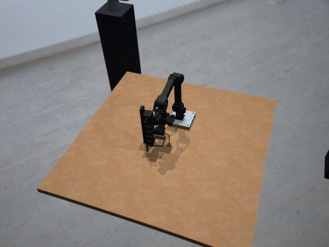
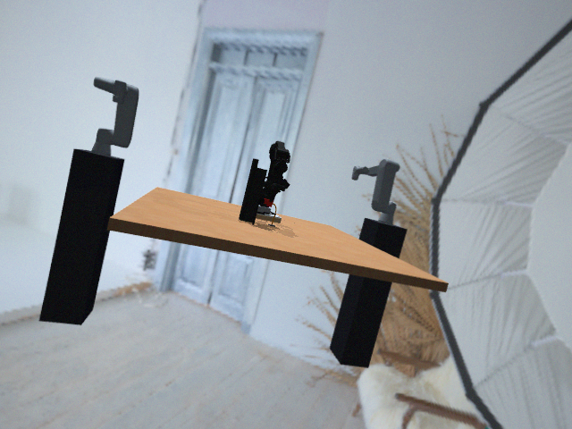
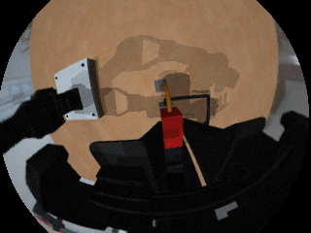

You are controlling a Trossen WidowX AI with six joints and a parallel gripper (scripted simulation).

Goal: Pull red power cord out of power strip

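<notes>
Right now the grey end piece is 1 cm behind my gripper tip, 4 cm to the left of it and 12 cm below it. Also, from my gripper tip: red plug 1 cm ahead, 3 cm to the right.
</notes>
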